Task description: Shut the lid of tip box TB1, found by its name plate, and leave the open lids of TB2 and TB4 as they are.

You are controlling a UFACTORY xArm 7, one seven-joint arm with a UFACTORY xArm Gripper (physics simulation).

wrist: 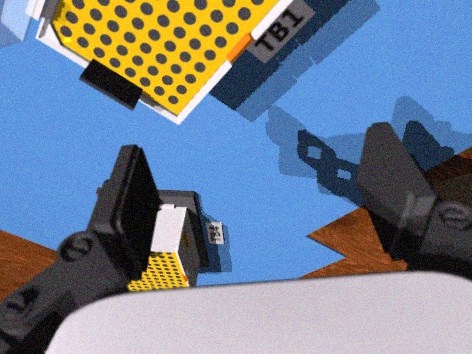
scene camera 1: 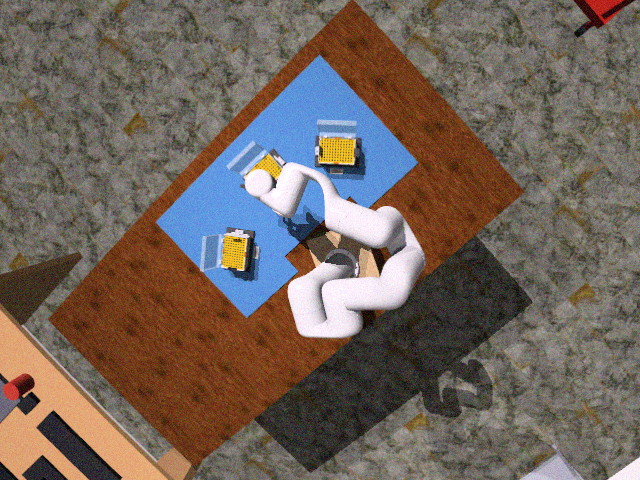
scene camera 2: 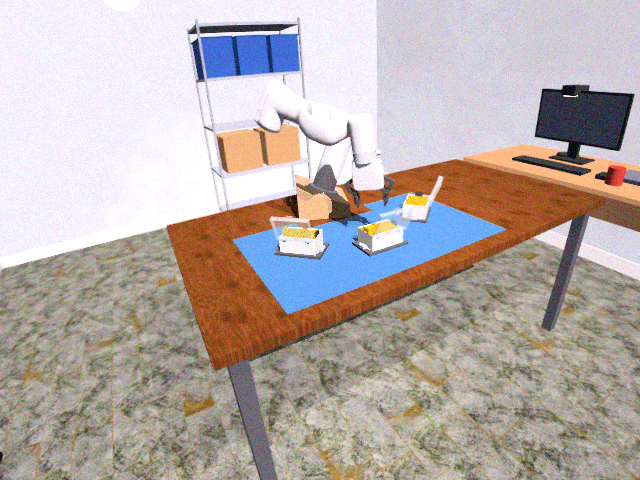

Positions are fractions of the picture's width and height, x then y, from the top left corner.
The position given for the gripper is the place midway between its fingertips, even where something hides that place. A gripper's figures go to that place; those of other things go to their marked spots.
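Scene:
There's a tip box (wrist: 0.35,0.77) that sits 38 cm from the lens, and a blue mat (wrist: 0.58,0.43) at 29 cm from the lens. Another tip box (wrist: 0.36,0.17) is 18 cm from the lens, and the gripper (wrist: 0.54,0.46) is 13 cm from the lens.

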